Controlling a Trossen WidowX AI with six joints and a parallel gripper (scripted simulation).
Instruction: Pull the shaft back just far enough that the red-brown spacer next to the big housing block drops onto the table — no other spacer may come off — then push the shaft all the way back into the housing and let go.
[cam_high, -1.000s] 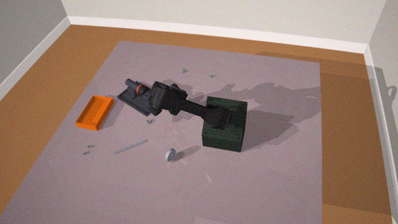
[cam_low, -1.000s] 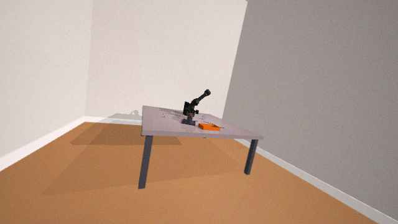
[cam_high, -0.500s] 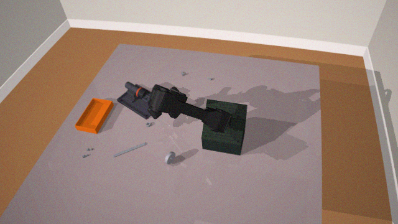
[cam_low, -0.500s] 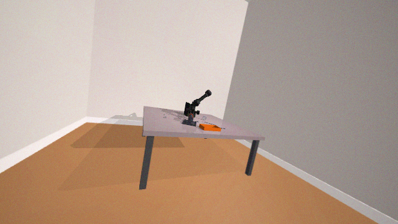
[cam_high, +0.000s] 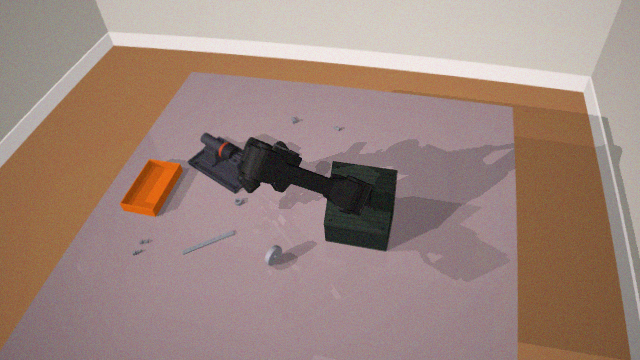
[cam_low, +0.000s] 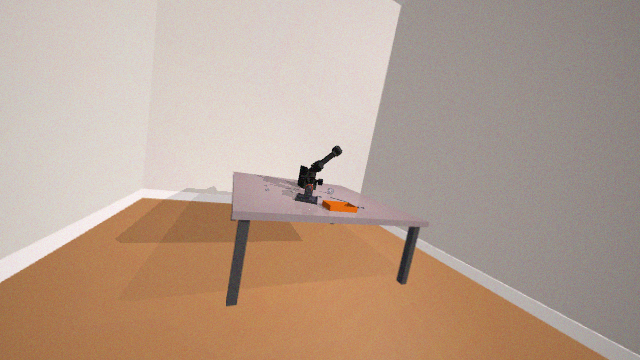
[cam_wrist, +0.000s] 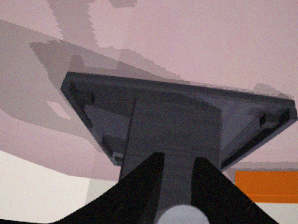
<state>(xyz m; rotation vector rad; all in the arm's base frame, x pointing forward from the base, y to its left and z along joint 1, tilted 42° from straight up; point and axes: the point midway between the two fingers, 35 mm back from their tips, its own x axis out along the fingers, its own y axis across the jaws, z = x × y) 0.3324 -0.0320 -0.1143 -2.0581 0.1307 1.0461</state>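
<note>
Right now the grey shaft is 50 mm ahead of my gripper tip, 20 mm to the right of it and 20 mm above it. From my gripper tip the other things lie so: orange tray: 330 mm ahead, 90 mm to the left, 50 mm below; red-brown spacer: 110 mm ahead, 50 mm to the right, 20 mm above; small pin: 130 mm to the right, 90 mm behind, 50 mm below.
</note>
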